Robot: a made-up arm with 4 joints.
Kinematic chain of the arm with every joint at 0, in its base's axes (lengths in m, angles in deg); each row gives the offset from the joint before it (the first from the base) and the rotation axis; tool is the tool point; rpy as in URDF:
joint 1: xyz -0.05 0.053 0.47 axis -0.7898 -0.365 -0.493
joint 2: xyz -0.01 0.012 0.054 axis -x
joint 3: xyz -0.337 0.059 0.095 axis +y
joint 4: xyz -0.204 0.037 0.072 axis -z
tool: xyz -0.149 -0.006 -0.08 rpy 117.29 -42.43 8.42
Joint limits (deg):
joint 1: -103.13..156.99
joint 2: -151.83..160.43
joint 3: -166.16..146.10
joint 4: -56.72..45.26
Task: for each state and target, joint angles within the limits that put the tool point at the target. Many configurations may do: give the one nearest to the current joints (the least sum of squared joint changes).
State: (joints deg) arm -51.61 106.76 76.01 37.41
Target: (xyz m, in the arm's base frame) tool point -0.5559 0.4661 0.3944
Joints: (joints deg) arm -1.14 87.86 64.46 25.52
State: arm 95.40 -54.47 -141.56 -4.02
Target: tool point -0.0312 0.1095 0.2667
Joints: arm 76.25 -47.12 -127.49 -21.83
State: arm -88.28 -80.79 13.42 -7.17
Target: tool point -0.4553 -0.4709 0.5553
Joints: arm -81.62 -80.02 -19.51 -24.57
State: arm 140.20 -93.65 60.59 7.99
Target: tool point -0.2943 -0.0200 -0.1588
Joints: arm 156.99 -77.47 15.65 -38.68
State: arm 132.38 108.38 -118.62 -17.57
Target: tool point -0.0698 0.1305 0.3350
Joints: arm 156.99 115.63 -141.23 -40.56
